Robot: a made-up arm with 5 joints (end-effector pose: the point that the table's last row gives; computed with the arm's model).
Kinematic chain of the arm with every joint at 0, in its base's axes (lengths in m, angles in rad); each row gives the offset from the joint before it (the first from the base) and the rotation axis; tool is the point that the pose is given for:
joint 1: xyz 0 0 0.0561 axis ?
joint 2: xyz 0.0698 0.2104 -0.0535 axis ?
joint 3: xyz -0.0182 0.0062 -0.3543 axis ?
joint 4: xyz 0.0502 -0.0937 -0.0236 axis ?
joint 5: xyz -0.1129 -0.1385 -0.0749 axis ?
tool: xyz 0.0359 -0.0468 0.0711
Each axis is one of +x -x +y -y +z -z.
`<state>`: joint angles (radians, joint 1 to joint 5).
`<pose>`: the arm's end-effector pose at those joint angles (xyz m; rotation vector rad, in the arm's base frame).
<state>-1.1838 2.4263 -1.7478 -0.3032 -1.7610</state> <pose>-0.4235 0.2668 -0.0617 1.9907 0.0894 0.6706</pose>
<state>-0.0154 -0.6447 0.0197 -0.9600 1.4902</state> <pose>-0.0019 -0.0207 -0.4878 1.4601 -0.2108 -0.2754</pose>
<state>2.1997 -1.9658 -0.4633 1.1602 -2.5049</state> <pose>0.2798 0.3766 0.5034 0.1757 1.1144 -0.1391</pose>
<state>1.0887 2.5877 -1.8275 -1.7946 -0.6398</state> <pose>0.4445 0.1900 -0.0979 -0.4783 0.5343 1.5742</pose>
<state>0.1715 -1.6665 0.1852 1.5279 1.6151</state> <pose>0.3220 0.4303 -0.4975 -0.2326 2.3742 1.8753</pose>
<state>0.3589 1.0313 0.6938 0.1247 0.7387</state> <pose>-0.0564 0.1052 -0.4651 1.2277 -0.0303 -0.8666</pose>
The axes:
joint 1: -y
joint 2: -z
joint 3: +y
joint 4: +z
joint 5: +x

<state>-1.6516 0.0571 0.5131 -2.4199 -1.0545</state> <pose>-0.4532 0.2482 0.0132 2.1038 -1.2828 0.6309</pose>
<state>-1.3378 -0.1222 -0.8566 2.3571 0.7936</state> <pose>-0.1918 0.2517 -0.2786 0.9796 1.0698 2.2625</pose>
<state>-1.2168 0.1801 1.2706 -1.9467 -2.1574</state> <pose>-0.4468 0.2327 -0.0749 1.0530 -1.2093 -0.7321</pose>
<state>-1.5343 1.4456 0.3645 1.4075 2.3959</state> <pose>-0.6487 0.0952 0.1379 1.9746 0.3661 -2.0284</pose>
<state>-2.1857 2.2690 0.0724 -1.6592 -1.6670</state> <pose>-0.4291 0.2355 0.2562 0.8648 -0.2268 1.1659</pose>
